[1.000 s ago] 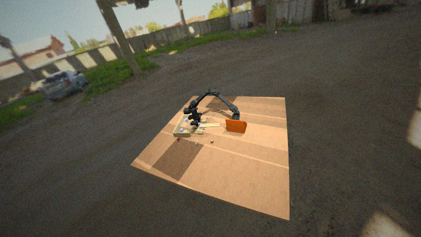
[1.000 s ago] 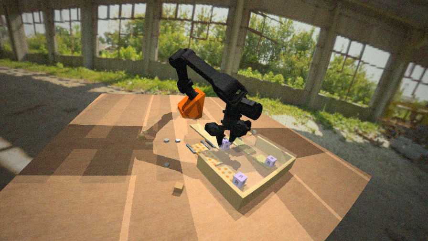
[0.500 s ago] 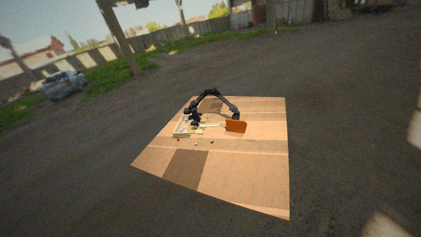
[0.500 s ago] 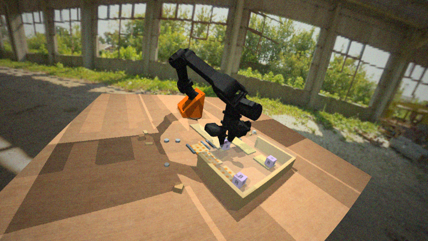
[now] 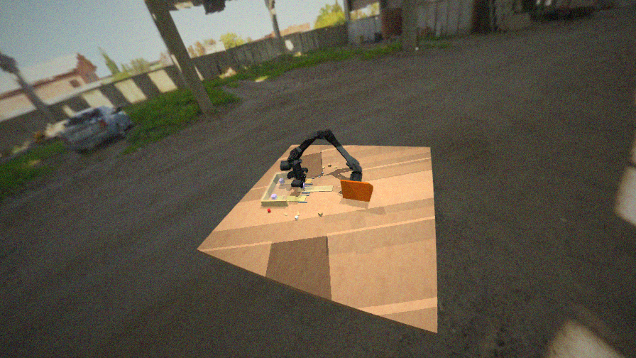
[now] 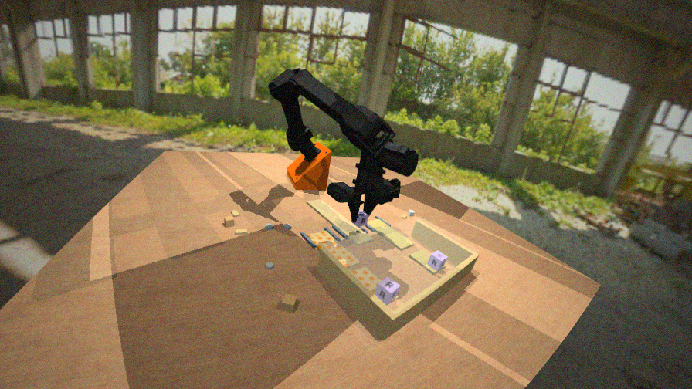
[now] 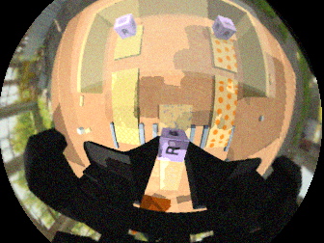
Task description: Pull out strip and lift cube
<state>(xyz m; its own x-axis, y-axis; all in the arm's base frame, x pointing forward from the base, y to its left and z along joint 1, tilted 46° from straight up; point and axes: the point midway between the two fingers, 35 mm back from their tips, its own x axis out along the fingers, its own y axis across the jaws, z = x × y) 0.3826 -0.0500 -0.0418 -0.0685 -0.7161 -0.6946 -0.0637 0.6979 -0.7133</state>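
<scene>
Now: the strip 80 mm behind my gripper tip, 20 mm to the right of it and 40 mm below it.
</scene>
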